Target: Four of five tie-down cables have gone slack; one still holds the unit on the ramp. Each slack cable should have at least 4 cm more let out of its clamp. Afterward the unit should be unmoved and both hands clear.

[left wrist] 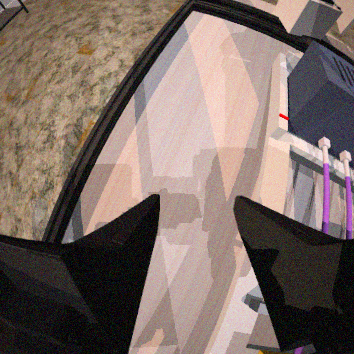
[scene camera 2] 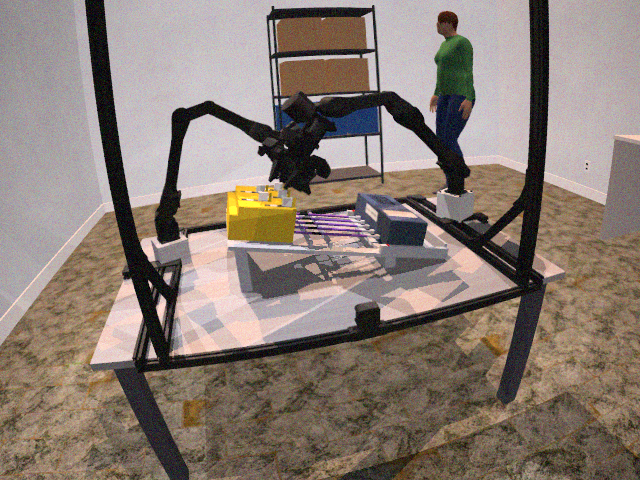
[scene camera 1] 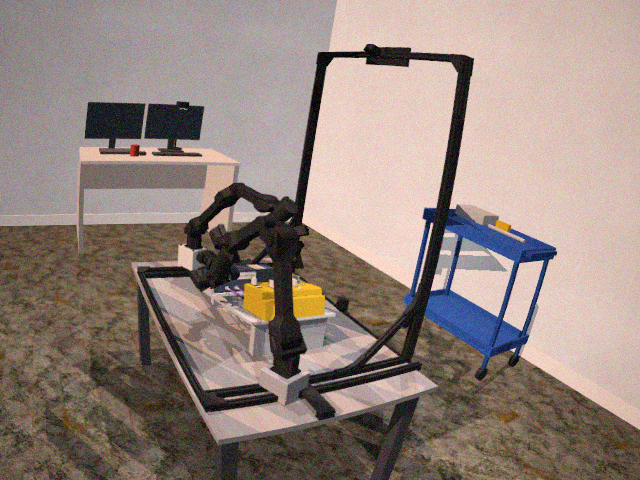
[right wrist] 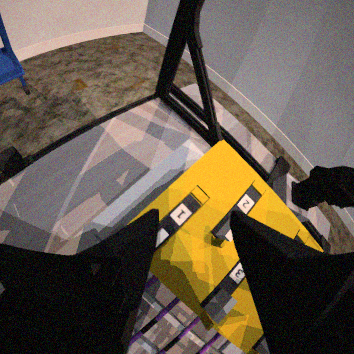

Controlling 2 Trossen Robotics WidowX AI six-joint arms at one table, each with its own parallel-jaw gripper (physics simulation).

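Observation:
The dark blue unit (scene camera 2: pixel 403 228) (left wrist: pixel 317 102) sits on the pale ramp (scene camera 2: pixel 310 250), a red mark beside it. Purple cables (left wrist: pixel 326 195) (right wrist: pixel 164 313) run from it to the yellow clamp block (scene camera 1: pixel 310 305) (scene camera 2: pixel 261 224) (right wrist: pixel 200 175). Labels 1 (right wrist: pixel 180 214), 2 (right wrist: pixel 245 202) and 3 (right wrist: pixel 239 271) show on the block; the other labels are hidden. Which cables are slack I cannot tell. My left gripper (left wrist: pixel 197 201) is part open and empty, above the table beside the ramp. My right gripper (right wrist: pixel 194 216) is part open and empty, above the block near clamps 1 and 2.
The two wrists stand close together above the ramp in scene camera 2. A black frame (scene camera 1: pixel 454 129) rises over the table (scene camera 2: pixel 248 315). A blue cart (scene camera 1: pixel 475 330), a desk (scene camera 1: pixel 155 157), a shelf rack (scene camera 2: pixel 376 77) and a person in green (scene camera 2: pixel 454 64) stand beyond the table.

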